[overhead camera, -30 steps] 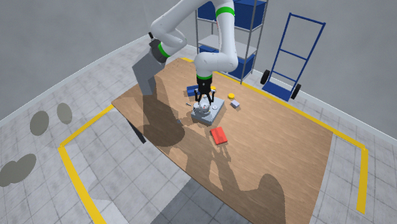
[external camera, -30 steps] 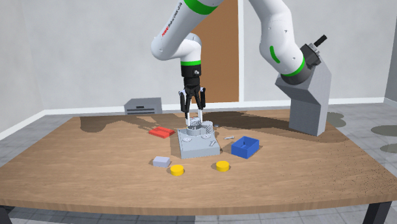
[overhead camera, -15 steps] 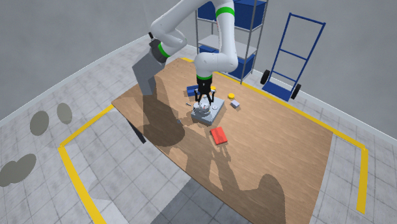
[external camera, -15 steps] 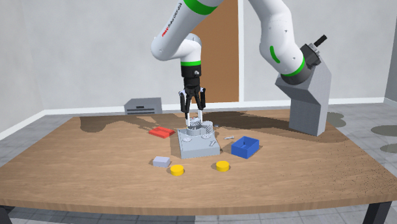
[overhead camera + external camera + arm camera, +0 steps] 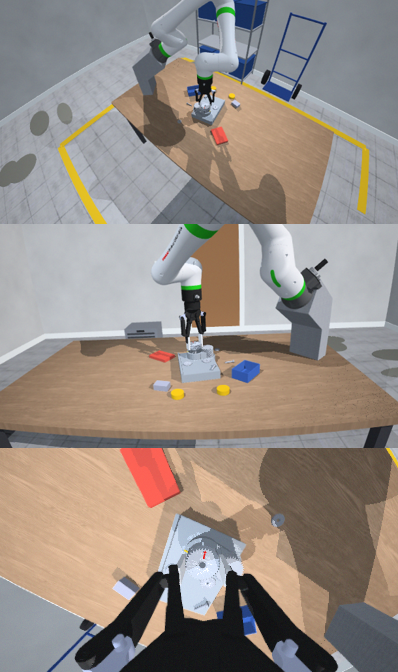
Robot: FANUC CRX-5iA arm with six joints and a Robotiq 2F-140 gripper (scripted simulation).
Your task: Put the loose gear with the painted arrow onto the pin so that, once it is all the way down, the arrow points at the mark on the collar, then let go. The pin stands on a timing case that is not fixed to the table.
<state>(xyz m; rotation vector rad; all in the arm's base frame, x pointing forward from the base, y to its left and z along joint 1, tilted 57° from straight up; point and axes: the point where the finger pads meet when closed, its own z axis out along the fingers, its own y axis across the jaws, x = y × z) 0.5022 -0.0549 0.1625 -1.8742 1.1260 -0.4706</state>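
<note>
My gripper is now 20 mm above the gear. Round my hand: red block (200 mm ahead, 110 mm below, 40 mm to the right); then bolt (180 mm behind, 110 mm below, 30 mm to the right); then grey block (260 mm to the left, 100 mm below, 80 mm ahead).
</note>
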